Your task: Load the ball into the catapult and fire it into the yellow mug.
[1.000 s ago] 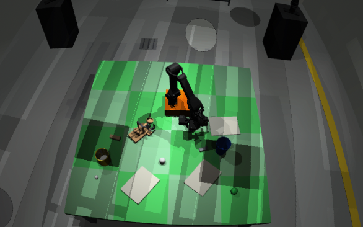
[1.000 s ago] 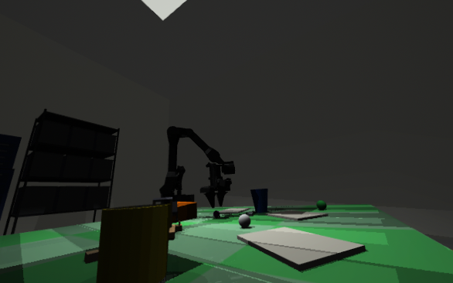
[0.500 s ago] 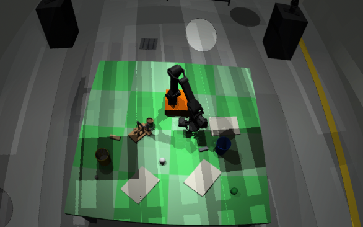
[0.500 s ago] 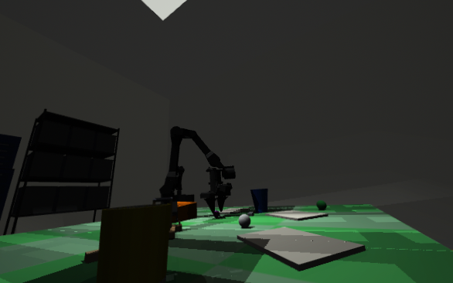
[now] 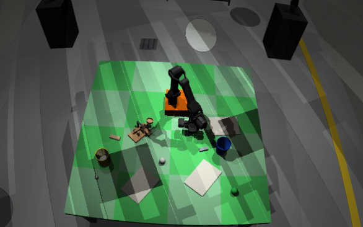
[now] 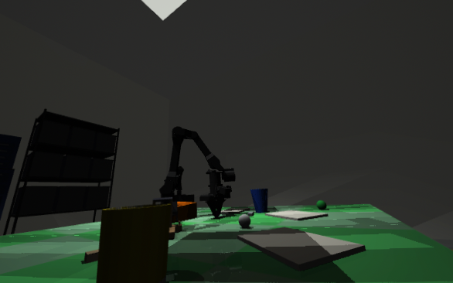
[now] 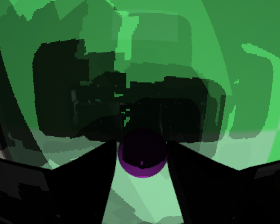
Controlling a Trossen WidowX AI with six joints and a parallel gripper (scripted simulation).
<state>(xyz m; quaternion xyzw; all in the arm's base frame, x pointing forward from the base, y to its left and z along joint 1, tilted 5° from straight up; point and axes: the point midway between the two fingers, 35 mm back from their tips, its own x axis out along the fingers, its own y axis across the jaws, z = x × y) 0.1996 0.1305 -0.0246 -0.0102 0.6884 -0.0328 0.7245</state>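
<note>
The wooden catapult lies 31 cm to the right of my gripper tip, 4 cm above it and 1 cm ahead of it. Round my gripper tip: grey block 14 cm ahead, 8 cm to the left; blue cup 19 cm to the left, 16 cm ahead, 2 cm above; purple ball 1 cm above.
</note>
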